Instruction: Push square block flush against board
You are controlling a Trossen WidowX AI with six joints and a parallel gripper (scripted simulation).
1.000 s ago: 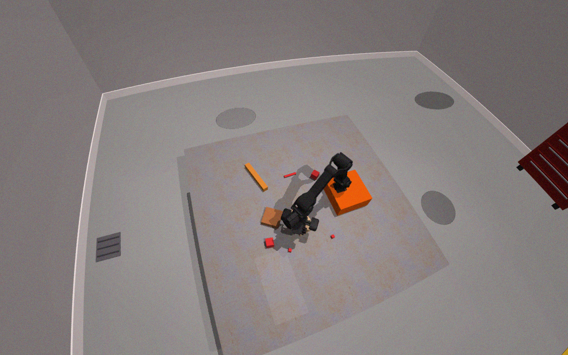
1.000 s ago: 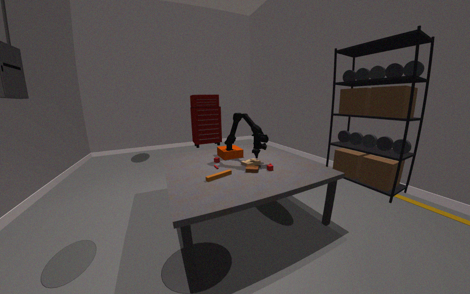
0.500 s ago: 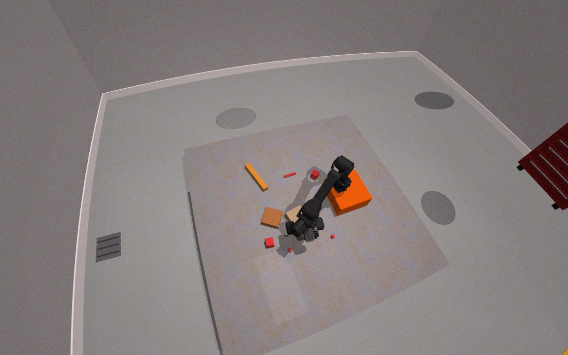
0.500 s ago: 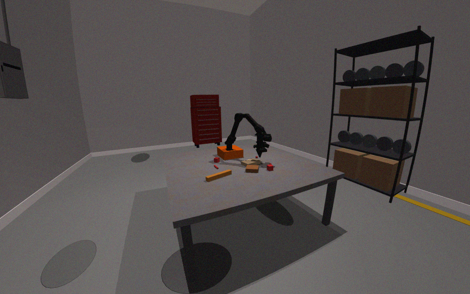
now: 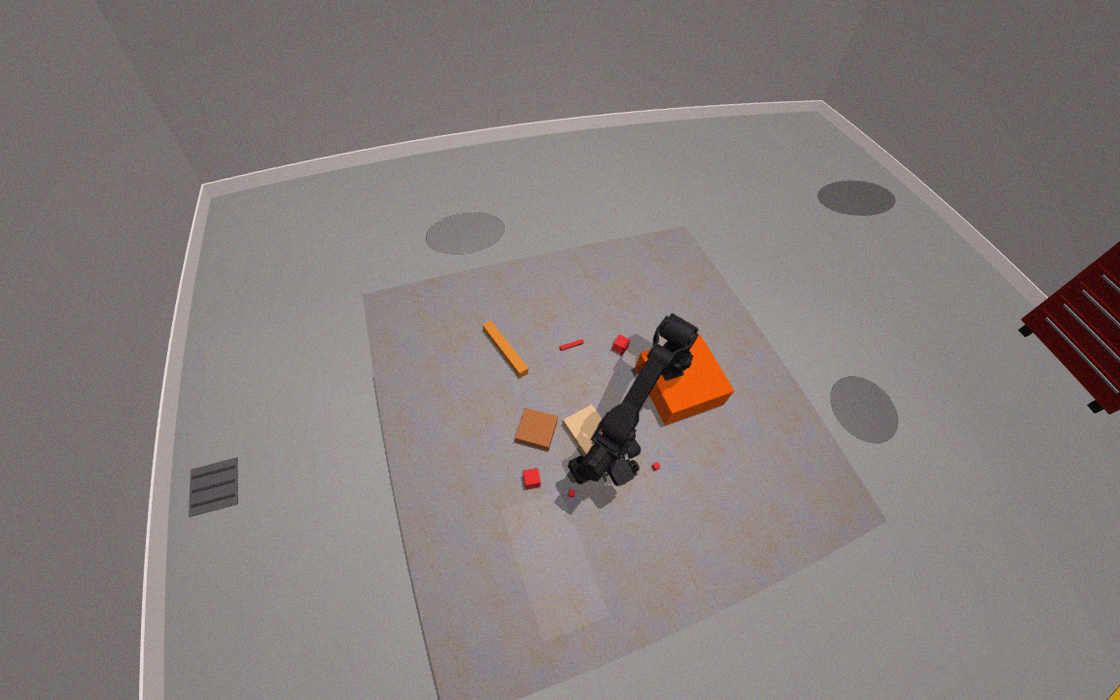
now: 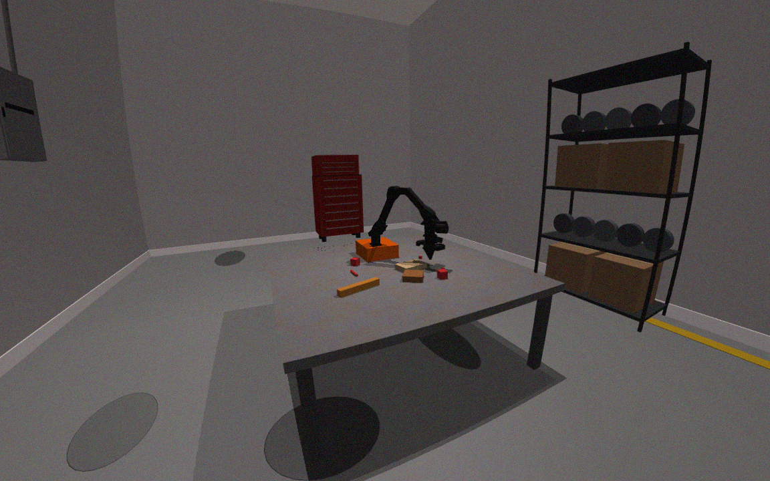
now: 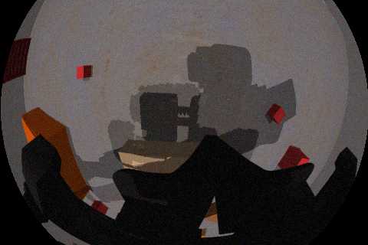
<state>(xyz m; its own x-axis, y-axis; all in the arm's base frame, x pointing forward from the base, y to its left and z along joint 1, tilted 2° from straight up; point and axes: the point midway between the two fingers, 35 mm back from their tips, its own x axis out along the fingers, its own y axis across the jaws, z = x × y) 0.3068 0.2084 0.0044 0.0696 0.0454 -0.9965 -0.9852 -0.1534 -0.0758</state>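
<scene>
Right now my gripper tip is 110 mm to the left of the board, 30 mm above it and 20 mm past it. The rest, counted from my gripper tip: brown square block 180 mm to the right, 120 mm ahead, 30 mm below; then thin red strip 430 mm to the right, 80 mm behind, 40 mm below; then long orange bar 470 mm to the right, 130 mm ahead, 30 mm below.
</scene>
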